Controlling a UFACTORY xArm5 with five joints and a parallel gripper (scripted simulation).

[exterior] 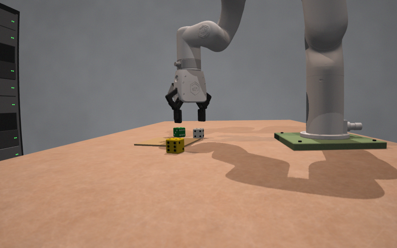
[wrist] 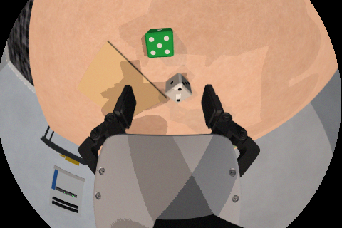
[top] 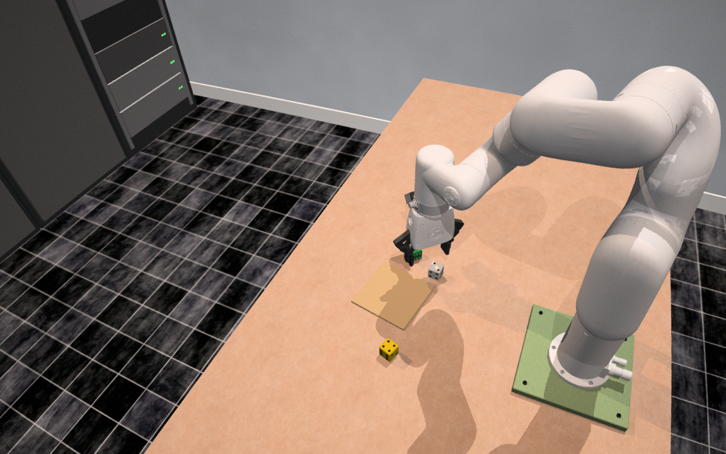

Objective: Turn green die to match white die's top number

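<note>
Now: hand 40 mm above the white die and 30 mm past it. From my hand the other things lie so: tan mat 100 mm to the left, 60 mm below, 40 mm ahead; then green die 40 mm below, 40 mm ahead, 30 mm to the right; then yellow die 240 mm to the left, 40 mm below, 20 mm behind.
</note>
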